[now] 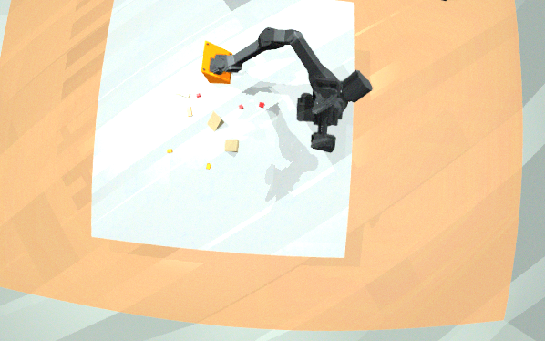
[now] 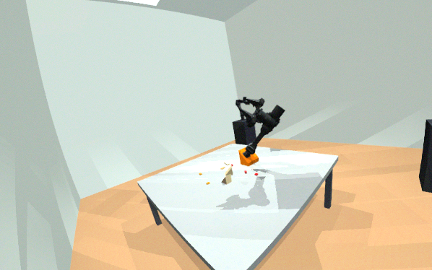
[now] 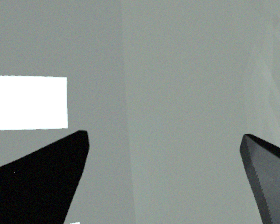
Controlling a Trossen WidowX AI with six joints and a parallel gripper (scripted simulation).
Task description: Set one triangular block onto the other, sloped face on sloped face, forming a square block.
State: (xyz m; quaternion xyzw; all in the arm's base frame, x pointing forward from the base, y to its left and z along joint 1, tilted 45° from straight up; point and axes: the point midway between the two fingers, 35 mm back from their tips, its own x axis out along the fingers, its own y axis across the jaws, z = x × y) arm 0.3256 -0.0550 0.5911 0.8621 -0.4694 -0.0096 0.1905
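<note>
Now: the tan triangular block 54 cm below my gripper tip, 26 cm to the right of it and 1 cm behind it.
</note>
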